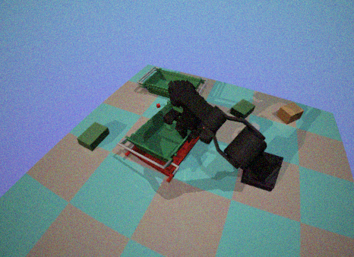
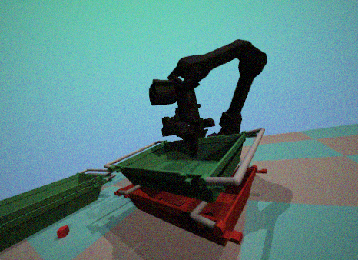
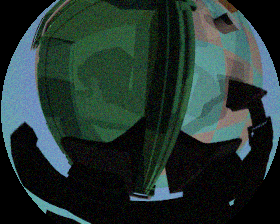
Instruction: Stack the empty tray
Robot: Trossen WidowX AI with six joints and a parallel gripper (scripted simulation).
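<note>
Right now my gripper tip is 8 cm short of the green tray, 2 cm to the left of it and 2 cm below it. The rest, counted from my gripper tip: grey cylinder (25 cm behind, 21 cm to the right, 6 cm below); then small red block (25 cm to the right, 24 cm ahead, 9 cm below); then red cube (29 cm to the right, 9 cm below, 8 cm behind).
</note>
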